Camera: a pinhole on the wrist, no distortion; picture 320 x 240 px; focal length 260.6 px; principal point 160.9 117.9 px. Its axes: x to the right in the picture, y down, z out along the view. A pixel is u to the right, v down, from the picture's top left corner.
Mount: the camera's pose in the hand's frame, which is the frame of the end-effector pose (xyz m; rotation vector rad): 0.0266 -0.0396 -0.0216 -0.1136 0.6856 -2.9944
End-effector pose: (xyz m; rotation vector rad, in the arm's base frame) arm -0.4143 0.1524 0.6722 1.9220 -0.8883 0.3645
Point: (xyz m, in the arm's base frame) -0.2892 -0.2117 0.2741
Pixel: 190 96
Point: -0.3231 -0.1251 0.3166
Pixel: 212 100
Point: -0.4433 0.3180 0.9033
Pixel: behind the camera
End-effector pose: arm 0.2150 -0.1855 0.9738 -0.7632 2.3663 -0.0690
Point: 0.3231 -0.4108 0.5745
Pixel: 17 84
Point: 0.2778 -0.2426 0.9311
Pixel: 215 85
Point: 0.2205 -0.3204 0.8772
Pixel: outside the picture
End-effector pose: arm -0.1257 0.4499 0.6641 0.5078 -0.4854 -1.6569
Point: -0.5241 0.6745 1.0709
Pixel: 285 22
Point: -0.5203 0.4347 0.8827
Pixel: 166 88
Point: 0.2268 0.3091 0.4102
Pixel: behind the camera
